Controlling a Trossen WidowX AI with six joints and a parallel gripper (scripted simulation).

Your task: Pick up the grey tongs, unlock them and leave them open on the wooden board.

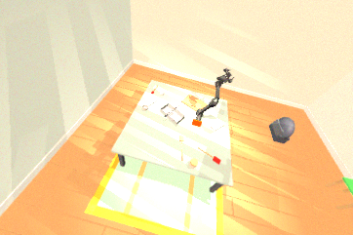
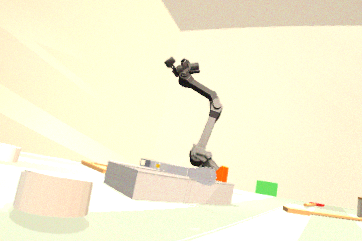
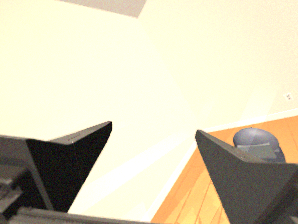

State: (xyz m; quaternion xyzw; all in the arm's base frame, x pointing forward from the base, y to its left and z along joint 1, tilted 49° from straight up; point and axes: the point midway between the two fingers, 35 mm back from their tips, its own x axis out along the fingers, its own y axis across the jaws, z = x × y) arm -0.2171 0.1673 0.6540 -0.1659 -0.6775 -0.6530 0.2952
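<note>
Right now the roasting tin is 600 mm ahead of my gripper tip, 370 mm to the left of it and 610 mm below it.
</note>
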